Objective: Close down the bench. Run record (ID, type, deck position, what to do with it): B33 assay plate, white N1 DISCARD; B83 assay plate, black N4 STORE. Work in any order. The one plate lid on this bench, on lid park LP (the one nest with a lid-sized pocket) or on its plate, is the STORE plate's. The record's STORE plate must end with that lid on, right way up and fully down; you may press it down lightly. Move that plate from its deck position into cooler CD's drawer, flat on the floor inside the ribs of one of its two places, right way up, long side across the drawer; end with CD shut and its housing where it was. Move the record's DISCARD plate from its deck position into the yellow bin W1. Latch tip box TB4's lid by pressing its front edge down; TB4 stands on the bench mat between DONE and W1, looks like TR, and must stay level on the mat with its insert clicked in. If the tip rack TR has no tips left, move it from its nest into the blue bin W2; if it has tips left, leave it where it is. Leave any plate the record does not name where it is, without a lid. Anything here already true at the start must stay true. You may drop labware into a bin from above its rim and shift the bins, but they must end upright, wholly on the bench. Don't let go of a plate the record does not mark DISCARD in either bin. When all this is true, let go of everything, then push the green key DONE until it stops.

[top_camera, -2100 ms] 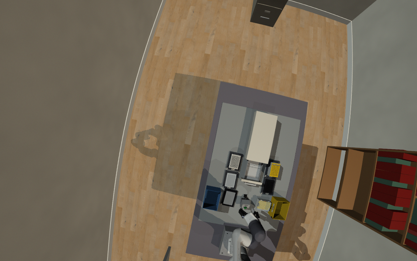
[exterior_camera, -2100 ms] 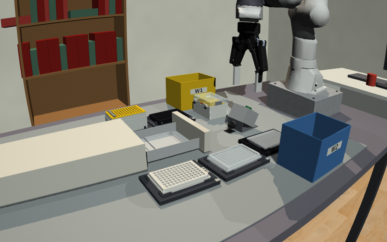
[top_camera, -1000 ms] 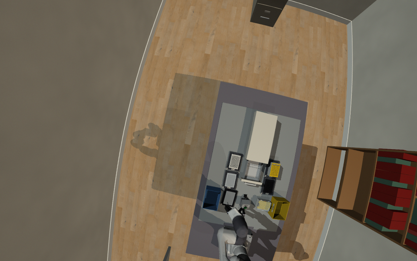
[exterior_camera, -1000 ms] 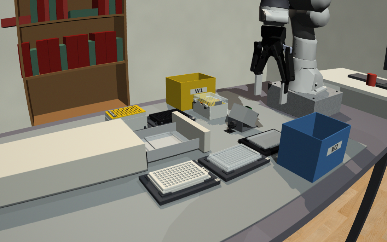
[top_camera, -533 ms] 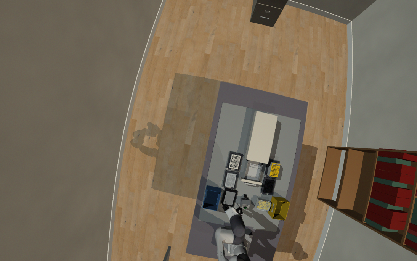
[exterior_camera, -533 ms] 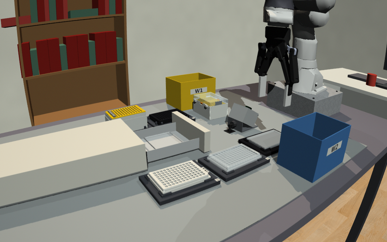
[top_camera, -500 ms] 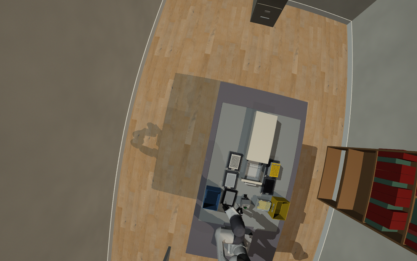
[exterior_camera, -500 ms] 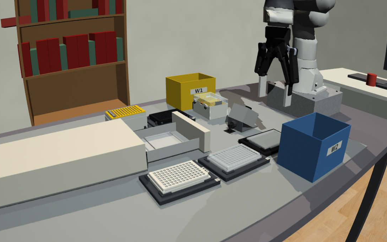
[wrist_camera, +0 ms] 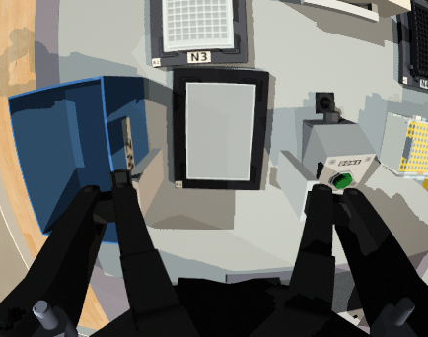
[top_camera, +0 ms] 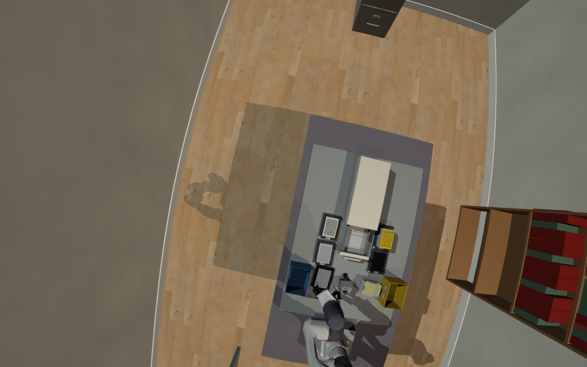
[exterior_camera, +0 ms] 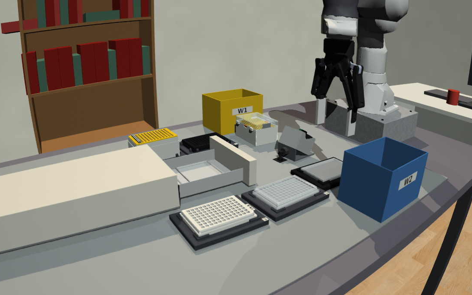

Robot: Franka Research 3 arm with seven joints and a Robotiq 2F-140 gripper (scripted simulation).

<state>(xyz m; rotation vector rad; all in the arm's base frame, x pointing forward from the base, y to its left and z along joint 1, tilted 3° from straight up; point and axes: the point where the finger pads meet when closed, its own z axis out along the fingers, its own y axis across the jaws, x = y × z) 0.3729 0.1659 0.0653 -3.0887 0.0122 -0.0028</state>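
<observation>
Right now my hand is 13 cm above the clear plate lid. From my hand the other things lie so: blue bin W2: 1 cm behind, 16 cm to the left, 11 cm below; clear plate: 17 cm ahead, 3 cm to the left, 13 cm below; black lid park: 14 cm below.
</observation>
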